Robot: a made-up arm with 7 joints.
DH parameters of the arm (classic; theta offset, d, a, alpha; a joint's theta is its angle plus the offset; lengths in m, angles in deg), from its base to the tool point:
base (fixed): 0 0.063 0 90
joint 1: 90 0.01 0.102 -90
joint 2: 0 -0.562 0.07 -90
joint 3: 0 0.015 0.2 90
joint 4: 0 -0.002 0.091 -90
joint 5: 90 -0.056 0.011 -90
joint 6: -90 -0.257 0.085 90
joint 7: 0 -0.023 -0.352 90
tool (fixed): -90 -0.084 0 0
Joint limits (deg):
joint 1: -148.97..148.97
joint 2: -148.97..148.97
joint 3: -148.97..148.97
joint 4: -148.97..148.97
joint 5: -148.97..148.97
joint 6: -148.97..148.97
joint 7: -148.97..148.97
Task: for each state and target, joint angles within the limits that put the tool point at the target. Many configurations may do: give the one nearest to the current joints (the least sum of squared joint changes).
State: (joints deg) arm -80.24 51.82 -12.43 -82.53 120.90 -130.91 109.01
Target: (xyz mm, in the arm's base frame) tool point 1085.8 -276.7 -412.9
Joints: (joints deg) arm -48.68 27.83 -6.53 -78.14 78.78 -126.31 131.42
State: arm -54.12 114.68 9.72 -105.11 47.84 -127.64 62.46
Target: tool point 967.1 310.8 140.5
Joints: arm -31.94 120.48 10.18 -111.22 15.30 -132.34 72.15
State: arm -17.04 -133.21 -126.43 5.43 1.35 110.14 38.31
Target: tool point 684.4 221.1 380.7
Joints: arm -33.05 -142.67 -140.11 13.96 -8.16 113.76 29.69
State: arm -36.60 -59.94 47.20 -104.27 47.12 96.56 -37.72
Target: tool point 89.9 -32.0 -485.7
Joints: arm -62.86 -87.19 45.02 -117.33 62.36 84.36 -3.87
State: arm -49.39 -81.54 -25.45 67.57 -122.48 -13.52 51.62
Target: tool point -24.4 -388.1 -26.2
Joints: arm -56.06 -89.33 -12.72 70.72 -123.97 -9.57 48.48
